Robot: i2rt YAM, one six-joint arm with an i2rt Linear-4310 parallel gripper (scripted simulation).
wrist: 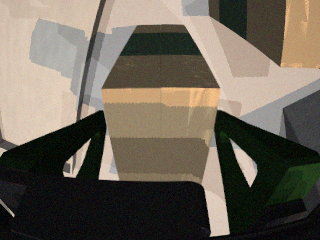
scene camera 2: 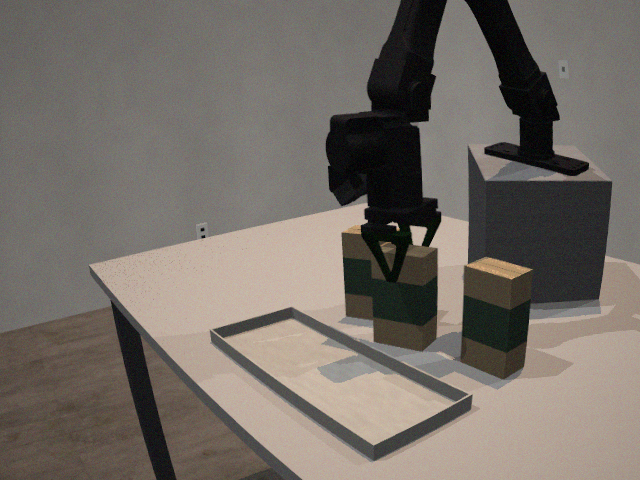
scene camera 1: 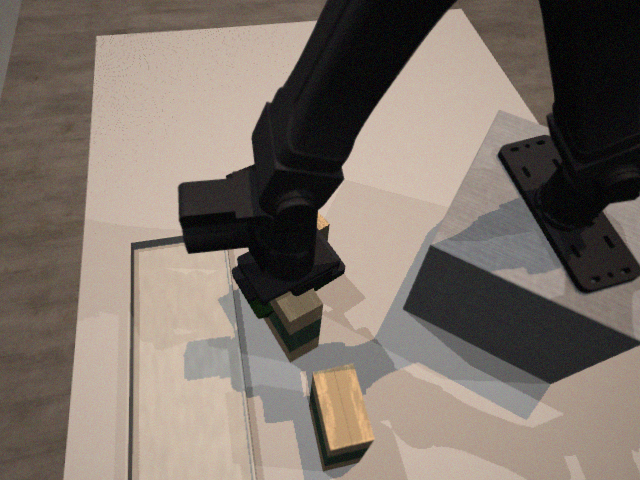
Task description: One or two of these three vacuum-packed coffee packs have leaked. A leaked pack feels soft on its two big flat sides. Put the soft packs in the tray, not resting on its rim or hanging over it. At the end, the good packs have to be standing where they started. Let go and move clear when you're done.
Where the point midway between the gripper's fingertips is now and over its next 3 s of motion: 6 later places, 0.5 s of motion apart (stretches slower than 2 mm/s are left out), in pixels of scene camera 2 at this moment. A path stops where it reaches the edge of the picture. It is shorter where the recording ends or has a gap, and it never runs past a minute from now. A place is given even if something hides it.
My gripper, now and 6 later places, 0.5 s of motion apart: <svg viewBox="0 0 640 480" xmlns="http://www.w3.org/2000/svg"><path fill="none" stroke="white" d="M404 273L400 246L399 212L470 225L500 229L500 254L499 259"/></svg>
